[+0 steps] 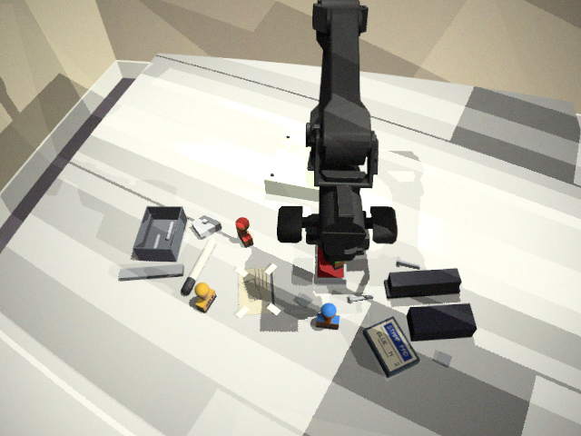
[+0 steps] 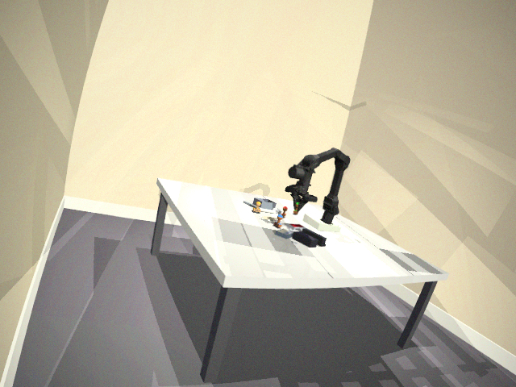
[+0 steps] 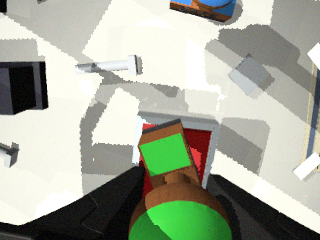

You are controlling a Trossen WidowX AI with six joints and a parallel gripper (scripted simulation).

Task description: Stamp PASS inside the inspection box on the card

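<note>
The red ink pad is 4 cm behind my gripper tip, 1 cm to the right of it and 9 cm below it. Also, from my gripper tip: cream card 3 cm ahead, 14 cm to the right, 10 cm below; blue-knobbed stamp 9 cm ahead, 8 cm below; green-knobbed stamp right at my gripper tip.
</note>
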